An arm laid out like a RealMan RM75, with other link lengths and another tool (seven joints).
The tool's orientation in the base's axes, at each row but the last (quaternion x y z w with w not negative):
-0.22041 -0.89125 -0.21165 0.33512
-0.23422 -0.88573 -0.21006 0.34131
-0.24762 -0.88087 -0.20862 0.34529
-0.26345 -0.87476 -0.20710 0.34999
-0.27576 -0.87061 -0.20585 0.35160
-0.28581 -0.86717 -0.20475 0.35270
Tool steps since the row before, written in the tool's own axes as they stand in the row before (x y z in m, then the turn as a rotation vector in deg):
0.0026 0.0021 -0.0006 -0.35 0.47 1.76
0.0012 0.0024 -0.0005 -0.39 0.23 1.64
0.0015 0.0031 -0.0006 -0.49 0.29 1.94
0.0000 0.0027 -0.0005 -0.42 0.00 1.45
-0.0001 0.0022 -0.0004 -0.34 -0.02 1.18
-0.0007 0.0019 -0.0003 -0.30 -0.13 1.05
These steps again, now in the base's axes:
-0.0003 0.0020 0.0027 -0.40 1.22 -1.34
0.0008 0.0020 0.0017 -0.45 0.95 -1.34
0.0011 0.0026 0.0021 -0.50 1.13 -1.60
0.0019 0.0018 0.0008 -0.47 0.66 -1.27
0.0016 0.0014 0.0006 -0.40 0.52 -1.04
0.0018 0.0010 0.0000 -0.43 0.38 -0.94

